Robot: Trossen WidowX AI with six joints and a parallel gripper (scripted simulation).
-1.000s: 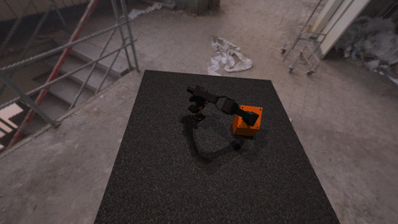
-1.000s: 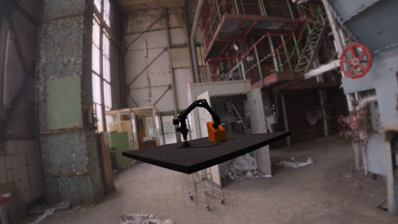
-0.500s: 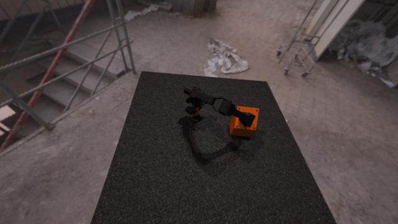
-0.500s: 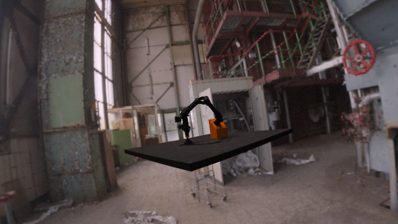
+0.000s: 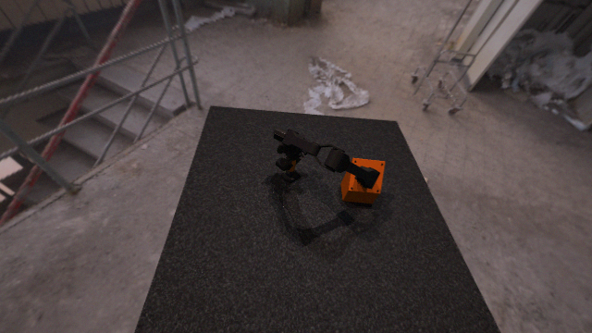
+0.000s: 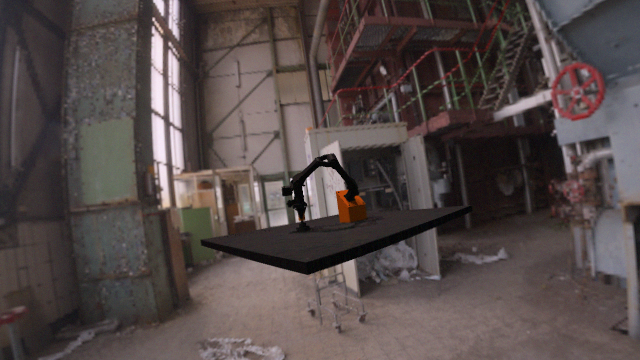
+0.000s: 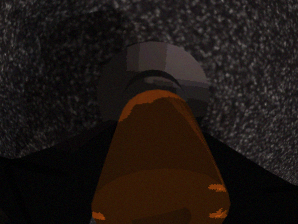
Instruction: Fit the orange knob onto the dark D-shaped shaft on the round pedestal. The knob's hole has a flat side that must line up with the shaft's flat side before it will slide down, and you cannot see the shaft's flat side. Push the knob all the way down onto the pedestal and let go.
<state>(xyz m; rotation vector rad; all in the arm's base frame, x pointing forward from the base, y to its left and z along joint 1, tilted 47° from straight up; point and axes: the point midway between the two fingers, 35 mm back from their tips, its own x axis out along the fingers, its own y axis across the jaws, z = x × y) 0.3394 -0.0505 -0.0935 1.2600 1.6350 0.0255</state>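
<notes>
My gripper tip is 4 cm above the pedestal. Round my gripper tip: orange knob (2 cm above).
</notes>
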